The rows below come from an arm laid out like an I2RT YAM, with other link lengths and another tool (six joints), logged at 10 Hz.
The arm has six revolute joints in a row. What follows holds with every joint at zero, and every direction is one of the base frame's. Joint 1 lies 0.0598 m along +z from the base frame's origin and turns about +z. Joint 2 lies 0.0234 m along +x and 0.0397 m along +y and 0.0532 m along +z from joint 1 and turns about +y. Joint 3 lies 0.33 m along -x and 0.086 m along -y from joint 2 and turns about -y. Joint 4 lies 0.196 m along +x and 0.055 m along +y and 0.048 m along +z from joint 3 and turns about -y. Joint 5 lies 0.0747 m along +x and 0.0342 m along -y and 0.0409 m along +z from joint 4 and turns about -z. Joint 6 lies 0.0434 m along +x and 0.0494 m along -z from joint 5 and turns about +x. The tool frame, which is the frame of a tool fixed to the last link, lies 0.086 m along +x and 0.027 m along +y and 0.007 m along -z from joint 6; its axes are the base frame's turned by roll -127.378, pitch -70.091 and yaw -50.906 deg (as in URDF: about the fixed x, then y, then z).
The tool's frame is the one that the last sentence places.
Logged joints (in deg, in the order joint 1, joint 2, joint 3, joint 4, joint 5, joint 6), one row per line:
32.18 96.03 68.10 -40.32 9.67 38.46
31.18 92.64 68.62 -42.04 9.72 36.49
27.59 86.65 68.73 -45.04 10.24 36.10
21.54 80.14 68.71 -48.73 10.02 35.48
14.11 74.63 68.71 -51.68 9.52 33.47
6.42 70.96 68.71 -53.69 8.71 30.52
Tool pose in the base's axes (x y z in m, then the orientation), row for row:
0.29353 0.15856 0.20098 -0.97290 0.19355 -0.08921 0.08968
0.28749 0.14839 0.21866 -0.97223 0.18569 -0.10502 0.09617
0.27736 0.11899 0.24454 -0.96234 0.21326 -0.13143 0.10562
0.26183 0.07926 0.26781 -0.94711 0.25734 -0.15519 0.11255
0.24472 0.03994 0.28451 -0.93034 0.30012 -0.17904 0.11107
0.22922 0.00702 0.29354 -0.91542 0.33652 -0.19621 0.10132
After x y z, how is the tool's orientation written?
As a quaternion, x y z w.
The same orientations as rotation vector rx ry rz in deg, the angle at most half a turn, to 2 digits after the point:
-165.78 32.98 -15.20
-165.04 31.52 -17.83
-162.46 36.00 -22.19
-159.25 43.27 -26.09
-156.56 50.51 -30.13
-154.93 56.95 -33.21

